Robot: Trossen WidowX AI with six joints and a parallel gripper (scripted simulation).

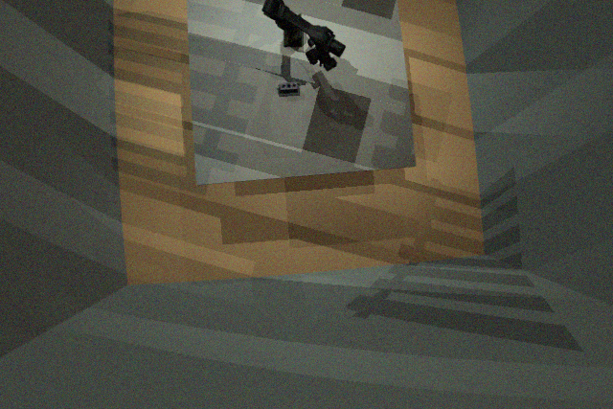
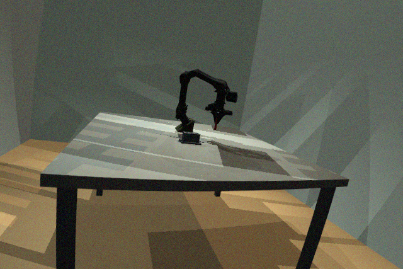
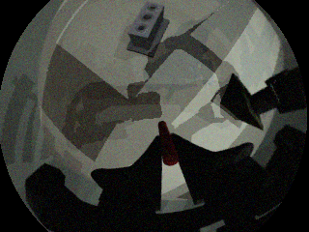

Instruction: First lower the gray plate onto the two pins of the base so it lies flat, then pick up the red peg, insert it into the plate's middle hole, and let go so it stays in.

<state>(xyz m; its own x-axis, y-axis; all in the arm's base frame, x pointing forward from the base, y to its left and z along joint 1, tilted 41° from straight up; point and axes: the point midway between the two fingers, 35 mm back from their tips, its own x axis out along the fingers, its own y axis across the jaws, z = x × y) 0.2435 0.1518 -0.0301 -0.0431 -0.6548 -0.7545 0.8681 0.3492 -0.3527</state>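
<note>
My gripper tip is 190 mm to the left of the plate, 100 mm short of it and 70 mm above it. Round my gripper tip: base 190 mm to the right, 110 mm below, 100 mm ahead; red peg right at my gripper tip.
</note>
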